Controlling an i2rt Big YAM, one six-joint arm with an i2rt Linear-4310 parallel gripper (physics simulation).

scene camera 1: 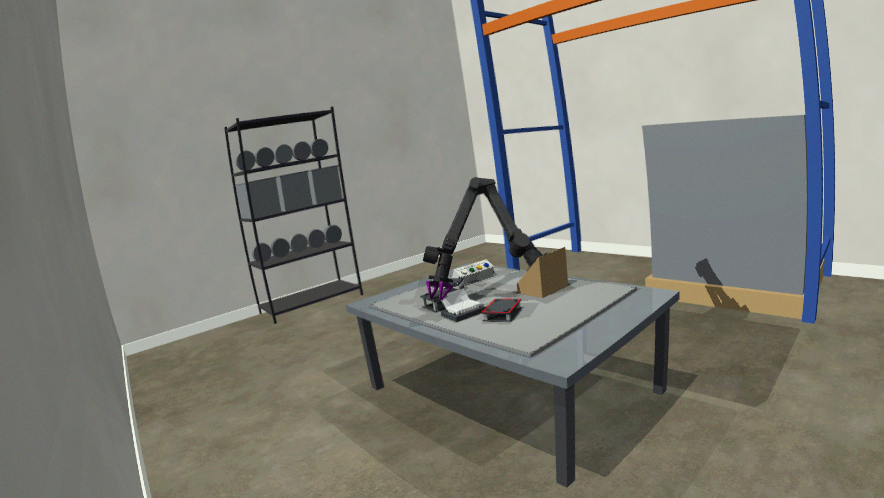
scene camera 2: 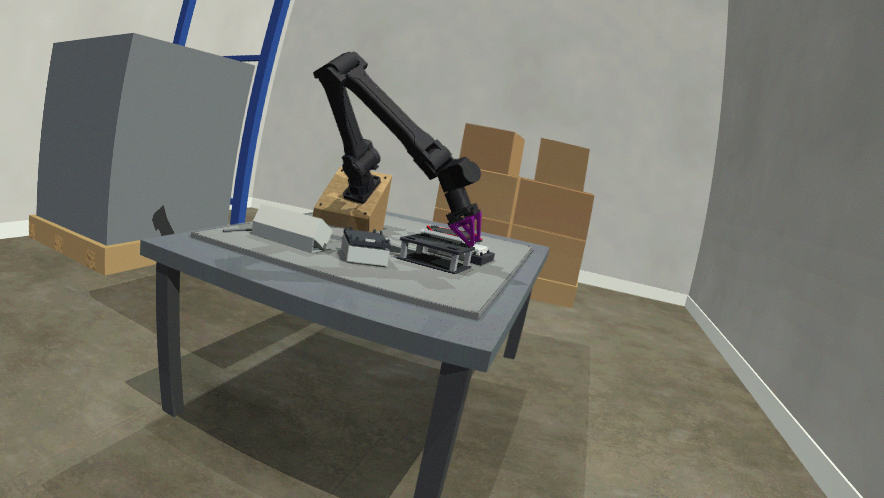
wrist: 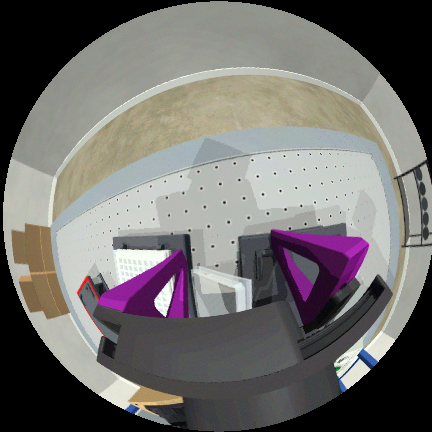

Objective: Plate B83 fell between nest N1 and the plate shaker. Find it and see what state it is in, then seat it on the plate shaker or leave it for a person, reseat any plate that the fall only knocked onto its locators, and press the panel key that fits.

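Frame: origin at the arm's base, x left, y back, z up, level; metres.
Seen in the pictures: gripper, fingertip midpoint: [scene camera 1: 435, 299] [scene camera 2: 474, 243] [wrist: 227, 246]; arm's base at its link origin: [scene camera 1: 539, 264] [scene camera 2: 362, 189].
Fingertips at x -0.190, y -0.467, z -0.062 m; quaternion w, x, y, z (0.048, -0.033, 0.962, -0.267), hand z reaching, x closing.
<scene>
Offsets run from my fingertips to a thing's top centre. "pt": to the spot under its first point. Level surfaces: height alone.
My gripper [scene camera 1: 434, 298] [scene camera 2: 471, 244] [wrist: 227, 246] is open and empty, low over the fixtures. In the wrist view a clear plate @[dy +0.092, dx +0.020, dz +0.008 m] [wrist: 215, 290] shows between the fingers, apparently tilted; its near part is hidden by the gripper body. It lies between a dark raised platform on posts [scene camera 1: 429, 301] [scene camera 2: 436, 242] [wrist: 270, 295] and a dark base holding a white well plate @[dy +0.064, dx +0.112, dz -0.024 m] [scene camera 1: 470, 307] [wrist: 142, 265]. One finger hangs in front of the white plate, the other over the platform. I cannot read labels or tell which fixture is N1. The panel @[dy +0.420, dx -0.263, dz +0.020 m] [scene camera 1: 474, 270] has several coloured keys.
A red-rimmed platform @[dy +0.149, dx +0.268, dz -0.018 m] [scene camera 1: 502, 305] [wrist: 90, 295] stands beyond the white plate. A light block with a dark top @[pt dy +0.178, dx -0.278, dz -0.036 m] [scene camera 2: 364, 253] stands beside the raised platform. The arm is mounted on a wooden block [scene camera 1: 541, 278] [scene camera 2: 355, 204]. All stand on a perforated board @[dz -0.063 m] [scene camera 2: 426, 290] [wrist: 225, 202].
</scene>
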